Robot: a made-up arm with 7 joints.
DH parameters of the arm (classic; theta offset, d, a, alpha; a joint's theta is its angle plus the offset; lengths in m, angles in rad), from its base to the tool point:
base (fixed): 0 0.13 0 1.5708
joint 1: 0 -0.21 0 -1.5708
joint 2: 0 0.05 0.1 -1.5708
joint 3: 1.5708 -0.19 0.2 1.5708
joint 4: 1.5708 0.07 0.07 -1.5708
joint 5: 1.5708 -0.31 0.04 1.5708
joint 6: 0 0.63 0.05 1.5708
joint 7: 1.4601 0 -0.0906 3.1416
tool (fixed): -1.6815 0.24 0 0
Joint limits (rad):
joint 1: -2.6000..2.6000
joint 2: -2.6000..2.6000
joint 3: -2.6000..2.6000
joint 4: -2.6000..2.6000
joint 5: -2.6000..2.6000
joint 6: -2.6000..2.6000
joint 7: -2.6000..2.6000
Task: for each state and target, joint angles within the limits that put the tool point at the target. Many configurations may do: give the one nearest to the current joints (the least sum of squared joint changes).
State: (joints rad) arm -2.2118 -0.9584 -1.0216 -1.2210 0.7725 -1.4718 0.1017
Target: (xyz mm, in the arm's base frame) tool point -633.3 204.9 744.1
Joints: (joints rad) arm -1.8213 -1.4567 -0.4103 -1.1786 0.6134 -1.7431 0.2681
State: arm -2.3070 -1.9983 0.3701 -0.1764 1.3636 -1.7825 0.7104
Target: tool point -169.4 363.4 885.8
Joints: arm -2.4143 -1.5189 -0.3501 -0.0839 1.4573 -1.5930 0.5404
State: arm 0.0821 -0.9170 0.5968 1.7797 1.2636 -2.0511 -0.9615
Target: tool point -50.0 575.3 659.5
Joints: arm 0.0988 -0.9060 1.1515 1.6237 1.2484 -2.1995 -1.3214
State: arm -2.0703 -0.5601 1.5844 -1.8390 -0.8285 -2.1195 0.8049
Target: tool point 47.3 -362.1 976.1
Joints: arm -2.0837 -0.4625 1.6149 -1.9383 -1.0524 -2.0593 0.6400
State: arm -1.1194 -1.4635 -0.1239 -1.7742 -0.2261 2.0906 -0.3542
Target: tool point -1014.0 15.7 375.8
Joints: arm -0.9761 -1.7250 0.0620 -1.7198 -0.0674 2.2349 -0.4572
